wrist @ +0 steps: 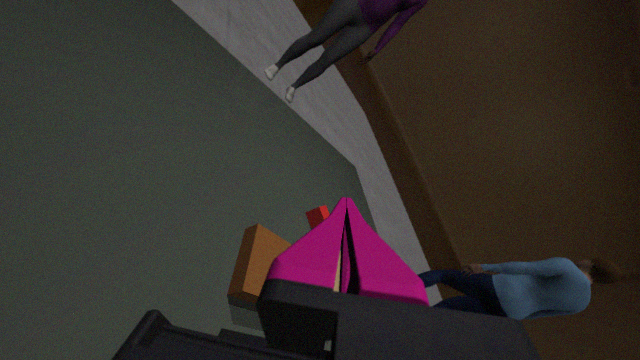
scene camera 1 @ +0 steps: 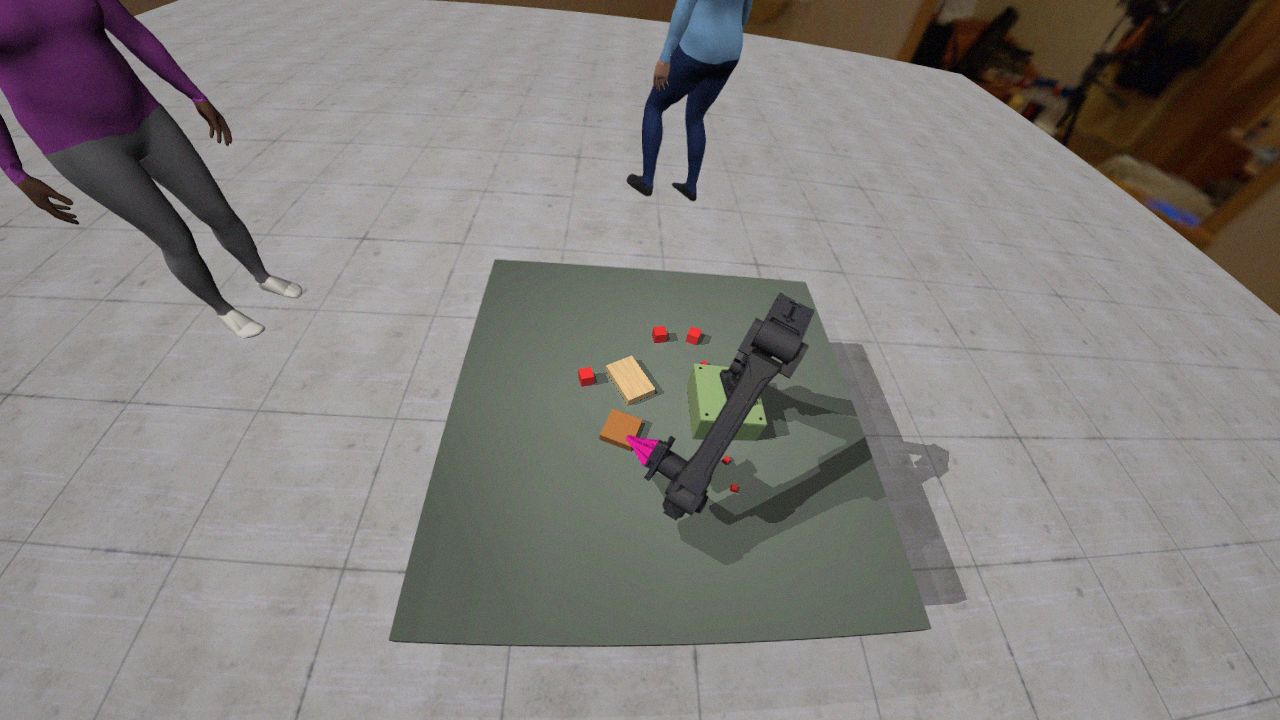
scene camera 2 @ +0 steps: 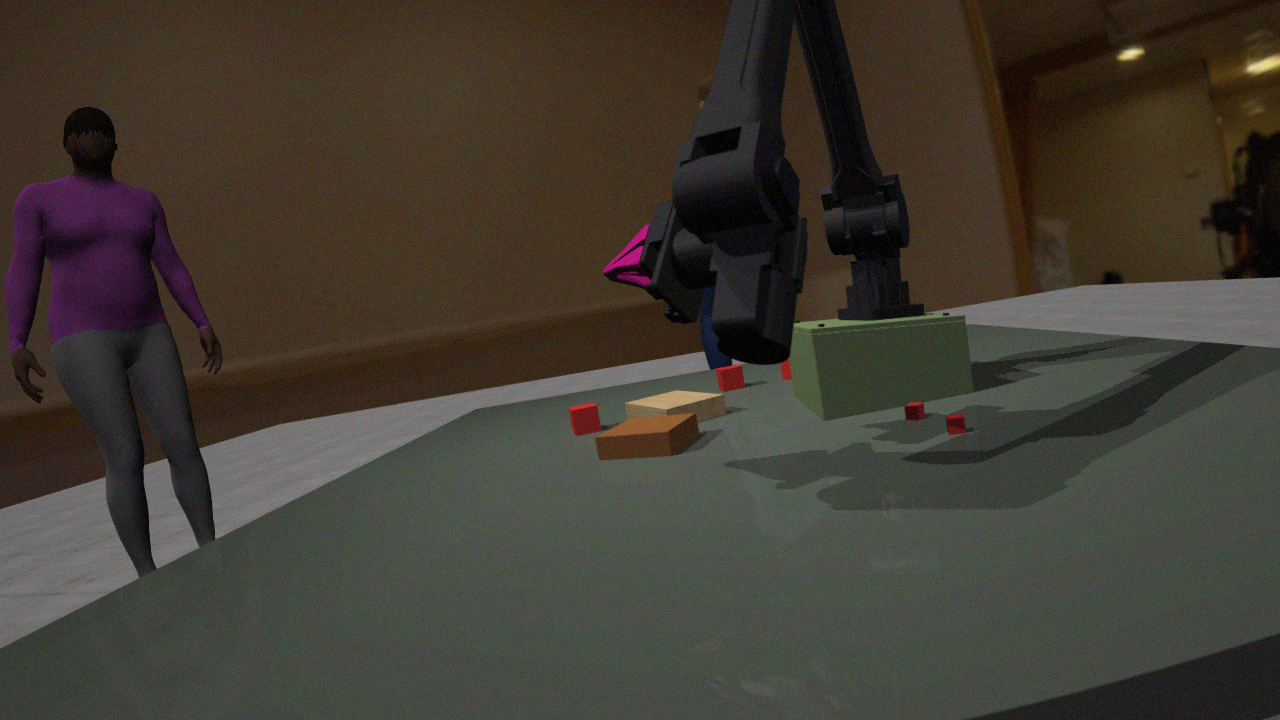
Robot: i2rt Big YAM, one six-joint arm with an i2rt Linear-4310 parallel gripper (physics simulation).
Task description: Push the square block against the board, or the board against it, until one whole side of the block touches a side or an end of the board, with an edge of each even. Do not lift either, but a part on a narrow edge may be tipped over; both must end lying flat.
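Frame: origin at the arm's base, x ahead, y left, z up, level; centimetres.
Where they show: gripper, between the fingertips: (wrist: pixel 345 205) (scene camera 1: pixel 627 436) (scene camera 2: pixel 607 274); arm's base, origin of its link: (scene camera 2: pixel 879 317).
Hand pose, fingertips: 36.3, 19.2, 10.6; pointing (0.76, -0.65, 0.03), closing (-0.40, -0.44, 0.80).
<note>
Each offset is from my fingertips to the top centre of the thing, as dx, dy, dz.
The square block {-1.4, -12.8, -18.1} (scene camera 1: pixel 620 428) (scene camera 2: pixel 646 437) (wrist: pixel 265 260) is orange-brown and lies flat on the table. The board {-6.1, -30.5, -18.1} (scene camera 1: pixel 631 379) (scene camera 2: pixel 675 403) is pale wood and lies flat behind the block; a small gap and a different angle separate them in scene camera 1. In the wrist view a pale sliver of the board (wrist: pixel 337 275) shows between the finger bases. My gripper (scene camera 1: pixel 629 437) (scene camera 2: pixel 606 271) (wrist: pixel 345 205) has magenta fingers and is shut and empty. It is tilted, with its tips well above the tabletop; in scene camera 1 they overlap the block's right corner, and part of the block is hidden in the wrist view.
A red cube {+7.8, -32.0, -17.0} (scene camera 1: pixel 586 376) (scene camera 2: pixel 585 419) (wrist: pixel 317 216) stands left of the board. Two more red cubes {-18.6, -48.9, -17.0} (scene camera 1: pixel 659 334) {-30.8, -47.9, -17.0} (scene camera 1: pixel 693 335) stand behind it. The arm stands on a green box (scene camera 1: pixel 707 394) (scene camera 2: pixel 886 367) at the right, with small red cubes {-30.8, -0.8, -19.4} (scene camera 1: pixel 726 460) {-30.9, +7.8, -19.4} (scene camera 1: pixel 733 488) before it.
</note>
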